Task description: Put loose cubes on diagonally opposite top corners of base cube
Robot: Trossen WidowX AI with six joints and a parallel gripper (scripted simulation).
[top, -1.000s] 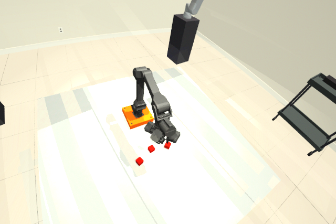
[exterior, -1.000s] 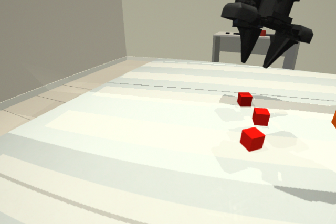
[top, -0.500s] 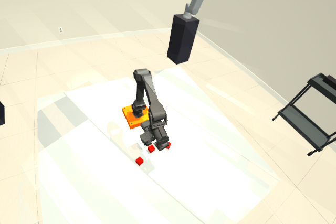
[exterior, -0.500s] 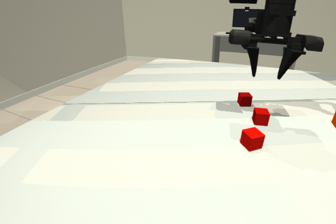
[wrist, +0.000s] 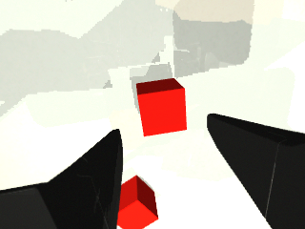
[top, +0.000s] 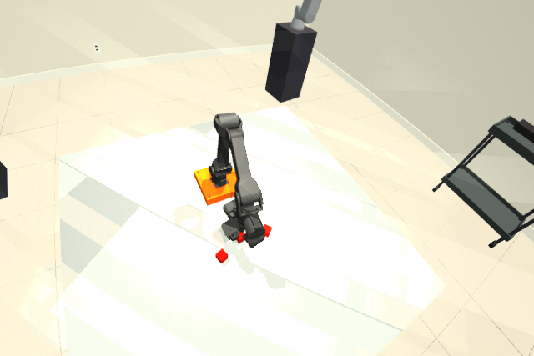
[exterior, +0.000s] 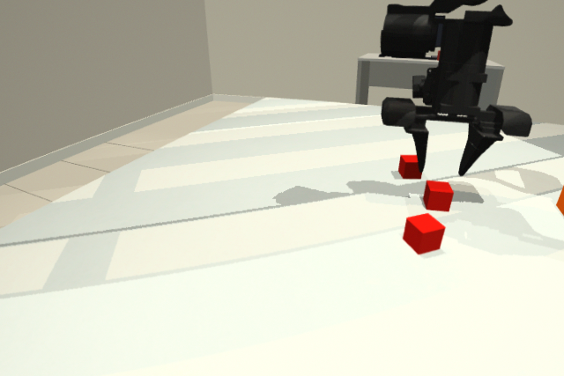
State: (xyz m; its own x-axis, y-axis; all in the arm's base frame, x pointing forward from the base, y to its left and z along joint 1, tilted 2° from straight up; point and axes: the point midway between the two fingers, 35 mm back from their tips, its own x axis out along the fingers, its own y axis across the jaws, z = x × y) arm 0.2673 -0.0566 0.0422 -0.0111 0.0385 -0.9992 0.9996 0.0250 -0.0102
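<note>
Right now my gripper tip is 30 mm short of the cube, 100 mm to the right of it and 40 mm above it.
</note>
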